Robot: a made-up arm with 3 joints. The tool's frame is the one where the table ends. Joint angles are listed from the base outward.
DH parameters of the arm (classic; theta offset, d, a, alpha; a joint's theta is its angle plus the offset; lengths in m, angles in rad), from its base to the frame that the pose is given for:
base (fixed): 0 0.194 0 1.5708
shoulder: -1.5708 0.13 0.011 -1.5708
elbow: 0 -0.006 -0.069 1.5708
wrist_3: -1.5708 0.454 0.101 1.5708
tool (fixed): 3.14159 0.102 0 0
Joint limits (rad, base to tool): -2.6..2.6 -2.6..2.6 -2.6..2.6
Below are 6 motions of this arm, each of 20 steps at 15 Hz.
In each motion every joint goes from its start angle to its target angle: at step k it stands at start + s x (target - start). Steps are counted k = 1, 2, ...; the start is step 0. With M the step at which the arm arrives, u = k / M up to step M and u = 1 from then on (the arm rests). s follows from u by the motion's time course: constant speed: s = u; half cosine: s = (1 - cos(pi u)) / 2; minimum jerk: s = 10 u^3 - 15 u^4 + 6 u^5.
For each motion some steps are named. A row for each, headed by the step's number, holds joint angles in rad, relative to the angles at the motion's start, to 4 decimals.
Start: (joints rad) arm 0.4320 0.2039 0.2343
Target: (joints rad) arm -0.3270 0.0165 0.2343
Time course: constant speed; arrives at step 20
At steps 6, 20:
6: -0.2277 -0.0562 0.0000
20: -0.7590 -0.1874 0.0000

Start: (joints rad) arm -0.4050 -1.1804 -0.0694
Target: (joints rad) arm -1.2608 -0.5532 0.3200
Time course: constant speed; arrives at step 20
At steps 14, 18, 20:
14: -0.5991 0.4390 0.2726
18: -0.7702 0.5645 0.3505
20: -0.8558 0.6272 0.3894

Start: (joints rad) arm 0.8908 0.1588 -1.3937
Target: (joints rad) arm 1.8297 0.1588 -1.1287
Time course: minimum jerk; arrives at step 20
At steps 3, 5, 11, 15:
3: 0.0250 0.0000 0.0071
5: 0.0972 0.0000 0.0274
11: 0.5569 0.0000 0.1572
15: 0.8417 0.0000 0.2376

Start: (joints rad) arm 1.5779 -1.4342 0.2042
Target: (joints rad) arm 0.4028 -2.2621 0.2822
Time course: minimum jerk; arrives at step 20
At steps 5, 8, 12, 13, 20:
5: -0.1216 -0.0857 0.0081
8: -0.3730 -0.2628 0.0248
12: -0.8021 -0.5651 0.0532
13: -0.8988 -0.6332 0.0597
20: -1.1751 -0.8279 0.0780

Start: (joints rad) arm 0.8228 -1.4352 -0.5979
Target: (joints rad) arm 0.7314 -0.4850 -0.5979
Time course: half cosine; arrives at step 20
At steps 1, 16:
1: -0.0006 0.0058 0.0000
16: -0.0827 0.8595 0.0000

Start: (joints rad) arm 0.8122 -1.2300 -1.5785
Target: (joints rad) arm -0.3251 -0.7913 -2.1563
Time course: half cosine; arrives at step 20
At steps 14, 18, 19, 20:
14: -0.9029 0.3483 -0.4587
18: -1.1095 0.4280 -0.5637
19: -1.1303 0.4360 -0.5742
20: -1.1373 0.4387 -0.5778

